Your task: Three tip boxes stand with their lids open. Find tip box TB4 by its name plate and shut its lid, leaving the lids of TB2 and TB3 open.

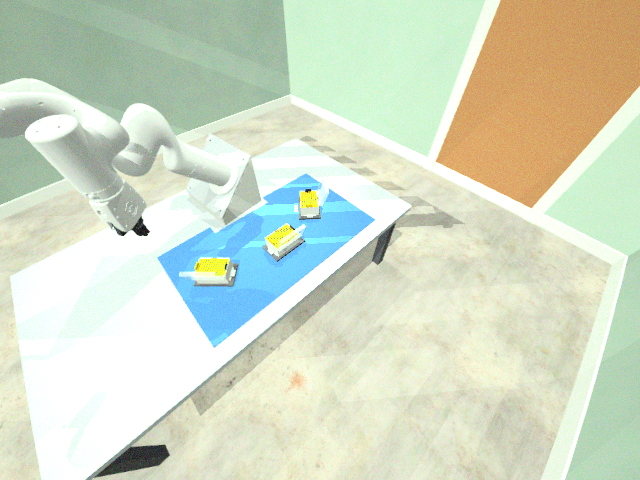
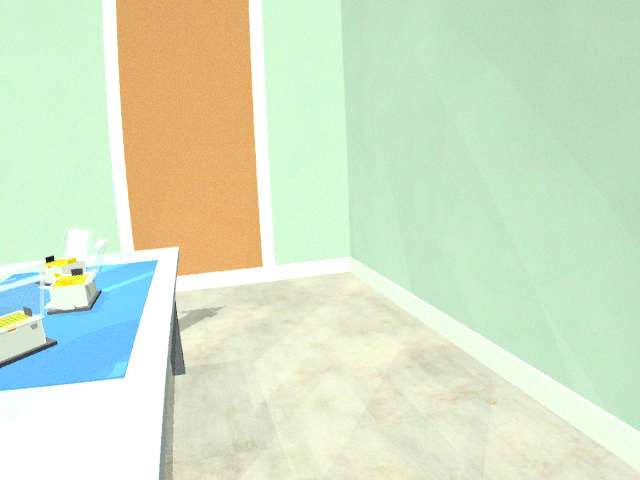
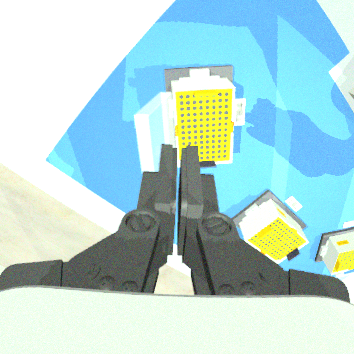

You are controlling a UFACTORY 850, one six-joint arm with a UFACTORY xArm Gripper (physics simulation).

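Three white tip boxes with yellow perforated tops have their lids open. The left box [image 1: 212, 272] [image 2: 20, 335] [image 3: 205, 125] has its pale lid [image 1: 187, 274] [image 3: 150, 132] raised at one side. The middle box [image 1: 283, 241] [image 2: 72, 293] [image 3: 277, 240] has its clear lid [image 2: 97, 255] upright. The far box [image 1: 309, 205] [image 2: 51, 271] [image 3: 342, 257] has its lid [image 1: 323, 193] [image 2: 77, 242] upright. Name plates are too small to read, so I cannot tell which is TB4. My gripper [image 1: 143, 231] [image 3: 177, 170] is shut and empty, high above the table left of the mat.
The boxes stand on a blue mat [image 1: 248, 299] [image 2: 113, 335] [image 3: 100, 150] on a white table [image 1: 103, 361] [image 2: 77, 428]. The arm's pedestal [image 1: 253, 180] stands behind the mat. The table's front edge runs beside the mat.
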